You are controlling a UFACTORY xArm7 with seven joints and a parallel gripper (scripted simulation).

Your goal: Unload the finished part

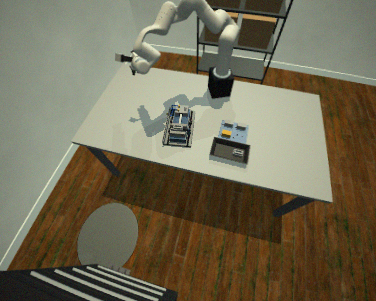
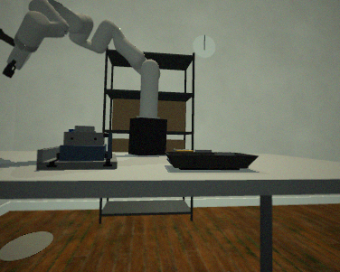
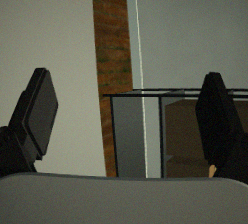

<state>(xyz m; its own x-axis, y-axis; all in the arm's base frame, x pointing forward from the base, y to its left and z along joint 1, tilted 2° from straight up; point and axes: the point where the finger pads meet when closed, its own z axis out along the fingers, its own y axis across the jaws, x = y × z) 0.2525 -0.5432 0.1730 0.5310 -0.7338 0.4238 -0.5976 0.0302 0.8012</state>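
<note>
Now: the vise 370 mm to the left of my hand, 320 mm below it and 170 mm ahead of it. The rest, counted from my hand: blue plate (730 mm to the left, 360 mm below, 100 mm ahead); yellow block (690 mm to the left, 340 mm below, 140 mm ahead).
</note>
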